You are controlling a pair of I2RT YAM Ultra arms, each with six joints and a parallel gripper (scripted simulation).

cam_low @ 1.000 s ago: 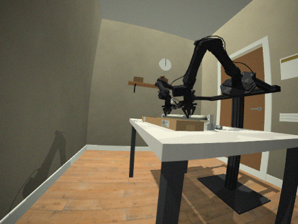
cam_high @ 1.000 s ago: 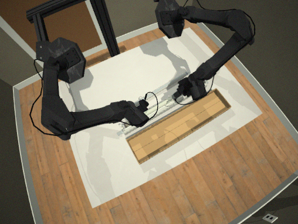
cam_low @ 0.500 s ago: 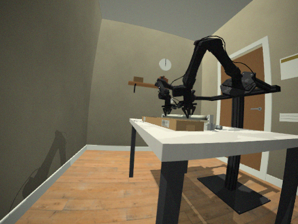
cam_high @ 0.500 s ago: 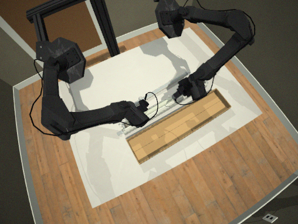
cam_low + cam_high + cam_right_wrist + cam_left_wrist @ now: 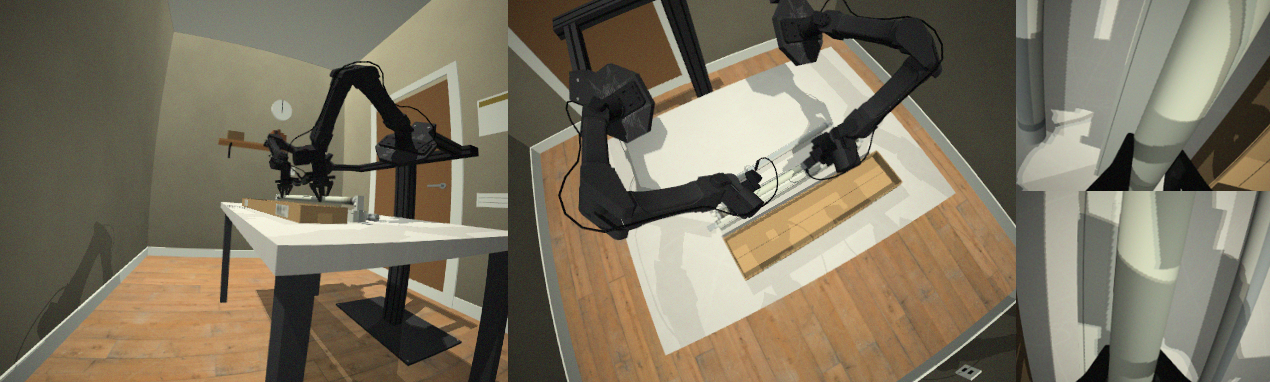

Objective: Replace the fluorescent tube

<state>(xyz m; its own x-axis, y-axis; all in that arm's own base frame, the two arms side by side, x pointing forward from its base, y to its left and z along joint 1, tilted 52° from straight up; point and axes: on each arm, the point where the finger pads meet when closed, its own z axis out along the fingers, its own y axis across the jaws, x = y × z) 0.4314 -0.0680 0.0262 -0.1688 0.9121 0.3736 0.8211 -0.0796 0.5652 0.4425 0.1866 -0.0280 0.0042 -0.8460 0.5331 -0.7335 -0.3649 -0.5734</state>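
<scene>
My left hand is 12 cm to the left of the old fluorescent tube and 1 cm short of it. The rest, counted from my left hand: LED tube: 14 cm to the right, 11 cm behind, 5 cm below; then brown carton: 16 cm ahead, 10 cm to the right, 4 cm below.
</scene>
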